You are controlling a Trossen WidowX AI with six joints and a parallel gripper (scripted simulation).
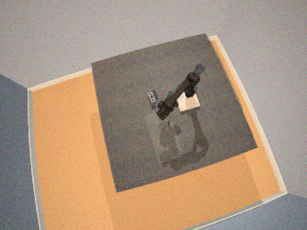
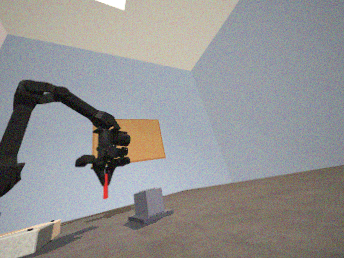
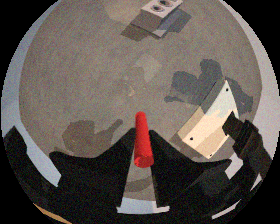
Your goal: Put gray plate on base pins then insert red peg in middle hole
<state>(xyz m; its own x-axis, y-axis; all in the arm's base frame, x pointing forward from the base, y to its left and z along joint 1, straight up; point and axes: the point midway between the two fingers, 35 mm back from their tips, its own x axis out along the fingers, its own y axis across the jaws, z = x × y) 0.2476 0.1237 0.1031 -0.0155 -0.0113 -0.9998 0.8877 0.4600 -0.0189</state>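
The gray plate lies 19 cm to the right of my gripper tip, 9 cm ahead of it and 6 cm below it. From my gripper tip the other things lie so: red peg right at my gripper tip; then base 19 cm to the right, 10 cm below, 9 cm ahead.
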